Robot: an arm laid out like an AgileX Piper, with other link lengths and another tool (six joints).
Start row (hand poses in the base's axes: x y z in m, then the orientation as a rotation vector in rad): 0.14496, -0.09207, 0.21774, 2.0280, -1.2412, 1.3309
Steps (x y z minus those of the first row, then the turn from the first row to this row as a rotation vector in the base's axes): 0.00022, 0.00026, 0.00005, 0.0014, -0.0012, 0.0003; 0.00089, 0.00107, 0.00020, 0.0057, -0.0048, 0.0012; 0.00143, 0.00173, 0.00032, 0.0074, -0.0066, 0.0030; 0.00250, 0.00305, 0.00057, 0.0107, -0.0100, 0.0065; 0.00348, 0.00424, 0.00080, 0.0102, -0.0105, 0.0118; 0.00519, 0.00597, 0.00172, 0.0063, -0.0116, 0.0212; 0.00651, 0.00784, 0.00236, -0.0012, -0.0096, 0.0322; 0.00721, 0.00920, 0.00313, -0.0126, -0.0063, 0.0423; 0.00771, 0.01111, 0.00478, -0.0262, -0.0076, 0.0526; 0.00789, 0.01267, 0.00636, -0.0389, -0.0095, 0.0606; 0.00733, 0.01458, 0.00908, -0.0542, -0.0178, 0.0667; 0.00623, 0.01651, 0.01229, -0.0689, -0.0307, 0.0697; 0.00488, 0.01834, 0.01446, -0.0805, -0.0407, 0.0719; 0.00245, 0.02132, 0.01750, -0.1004, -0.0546, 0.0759; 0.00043, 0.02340, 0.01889, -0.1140, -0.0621, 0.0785; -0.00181, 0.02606, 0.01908, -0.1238, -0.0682, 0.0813; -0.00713, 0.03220, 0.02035, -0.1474, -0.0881, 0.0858; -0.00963, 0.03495, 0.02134, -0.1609, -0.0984, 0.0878; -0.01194, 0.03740, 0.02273, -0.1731, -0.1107, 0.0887; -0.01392, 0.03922, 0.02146, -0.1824, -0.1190, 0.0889; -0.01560, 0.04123, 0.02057, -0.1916, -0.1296, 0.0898; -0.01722, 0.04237, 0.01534, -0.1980, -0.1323, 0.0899
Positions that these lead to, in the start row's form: 0.14518, -0.09181, 0.21779, 2.0287, -1.2427, 1.3319; 0.14585, -0.09100, 0.21794, 2.0309, -1.2474, 1.3350; 0.14639, -0.09034, 0.21806, 2.0329, -1.2482, 1.3373; 0.14746, -0.08902, 0.21831, 2.0368, -1.2497, 1.3417; 0.14844, -0.08783, 0.21854, 2.0409, -1.2449, 1.3449; 0.15015, -0.08610, 0.21946, 2.0460, -1.2337, 1.3520; 0.15147, -0.08423, 0.22010, 2.0513, -1.2165, 1.3573; 0.15217, -0.08287, 0.22087, 2.0536, -1.1959, 1.3620; 0.15267, -0.08096, 0.22252, 2.0524, -1.1751, 1.3730; 0.15285, -0.07940, 0.22410, 2.0496, -1.1574, 1.3831; 0.15229, -0.07749, 0.22682, 2.0404, -1.1417, 1.4008; 0.15119, -0.07556, 0.23003, 2.0269, -1.1311, 1.4221; 0.14984, -0.07373, 0.23220, 2.0161, -1.1228, 1.4385; 0.14741, -0.07075, 0.23524, 1.9989, -1.1069, 1.4627; 0.14539, -0.06867, 0.23663, 1.9879, -1.0953, 1.4767; 0.14315, -0.06601, 0.23682, 1.9804, -1.0864, 1.4880; 0.13783, -0.05987, 0.23809, 1.9578, -1.0689, 1.5198; 0.13533, -0.05712, 0.23908, 1.9447, -1.0588, 1.5363; 0.13302, -0.05467, 0.24047, 1.9307, -1.0517, 1.5542; 0.13104, -0.05285, 0.23920, 1.9200, -1.0462, 1.5662; 0.12936, -0.05084, 0.23831, 1.9088, -1.0410, 1.5812; 0.12774, -0.04970, 0.23308, 1.9029, -1.0361, 1.5859
